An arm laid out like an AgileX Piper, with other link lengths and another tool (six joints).
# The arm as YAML. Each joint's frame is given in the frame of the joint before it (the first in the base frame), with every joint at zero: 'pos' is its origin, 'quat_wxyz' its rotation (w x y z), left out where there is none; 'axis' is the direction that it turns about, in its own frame. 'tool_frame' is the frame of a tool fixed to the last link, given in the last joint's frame.
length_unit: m
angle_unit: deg
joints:
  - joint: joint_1
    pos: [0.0, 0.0, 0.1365]
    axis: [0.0, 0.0, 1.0]
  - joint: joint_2
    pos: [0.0, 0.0, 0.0]
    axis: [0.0, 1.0, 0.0]
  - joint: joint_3
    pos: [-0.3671, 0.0, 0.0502]
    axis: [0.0, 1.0, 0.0]
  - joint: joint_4
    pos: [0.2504, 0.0, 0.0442]
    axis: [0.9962, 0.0, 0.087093]
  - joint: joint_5
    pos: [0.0, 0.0, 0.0]
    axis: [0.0, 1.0, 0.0]
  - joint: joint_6
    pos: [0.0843, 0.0, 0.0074]
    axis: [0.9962, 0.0, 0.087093]
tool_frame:
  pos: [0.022, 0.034, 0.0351]
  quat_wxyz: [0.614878, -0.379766, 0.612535, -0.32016]
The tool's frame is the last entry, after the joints.
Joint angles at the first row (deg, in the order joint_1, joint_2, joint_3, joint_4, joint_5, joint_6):
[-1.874 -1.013 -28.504 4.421 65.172 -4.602]
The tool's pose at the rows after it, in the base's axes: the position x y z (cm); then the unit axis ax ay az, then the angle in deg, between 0 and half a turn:
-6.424, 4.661, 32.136, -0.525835, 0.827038, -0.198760, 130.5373
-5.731, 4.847, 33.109, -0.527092, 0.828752, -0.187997, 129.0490
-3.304, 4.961, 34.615, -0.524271, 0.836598, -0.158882, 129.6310
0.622, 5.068, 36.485, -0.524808, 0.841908, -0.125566, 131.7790
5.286, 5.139, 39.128, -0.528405, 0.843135, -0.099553, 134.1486
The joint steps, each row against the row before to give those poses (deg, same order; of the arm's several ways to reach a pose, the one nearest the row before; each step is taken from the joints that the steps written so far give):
[0.001 0.000 -0.793 1.039 -0.930 0.059]
[0.000 2.174 -0.275 1.770 -2.463 0.001]
[-0.002 6.528 -0.001 2.177 -4.273 -0.057]
[0.003 10.088 -0.779 2.629 -5.410 -1.631]
[-0.005 11.530 -4.010 2.343 -3.782 -2.332]

